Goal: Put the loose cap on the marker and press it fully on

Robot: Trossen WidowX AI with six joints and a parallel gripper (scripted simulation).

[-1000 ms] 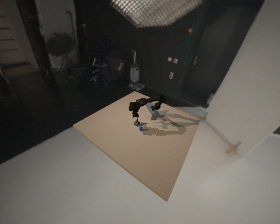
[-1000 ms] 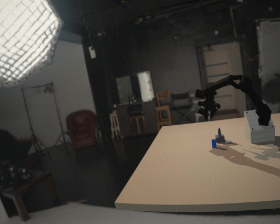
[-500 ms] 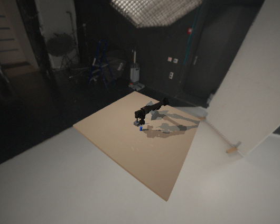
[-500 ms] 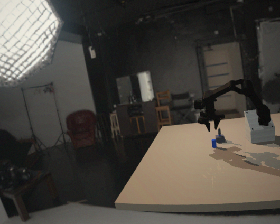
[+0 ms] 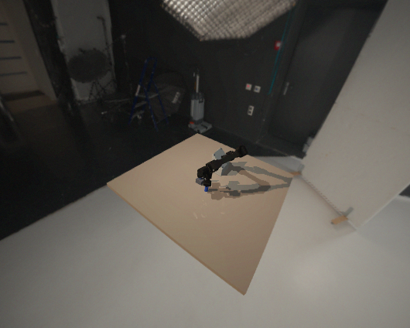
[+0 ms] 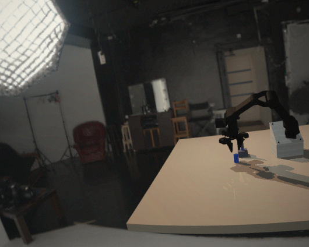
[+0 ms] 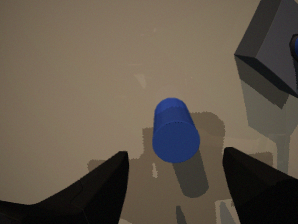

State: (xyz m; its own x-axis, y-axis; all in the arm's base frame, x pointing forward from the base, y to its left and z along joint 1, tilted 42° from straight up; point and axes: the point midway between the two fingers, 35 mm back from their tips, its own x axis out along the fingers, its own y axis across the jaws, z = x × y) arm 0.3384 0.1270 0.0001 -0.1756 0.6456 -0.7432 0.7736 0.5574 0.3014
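The blue cap is 5 cm below my gripper tip. Also, from my gripper tip: dark grey holder block (11 cm to the right, 5 cm below, 4 cm behind).
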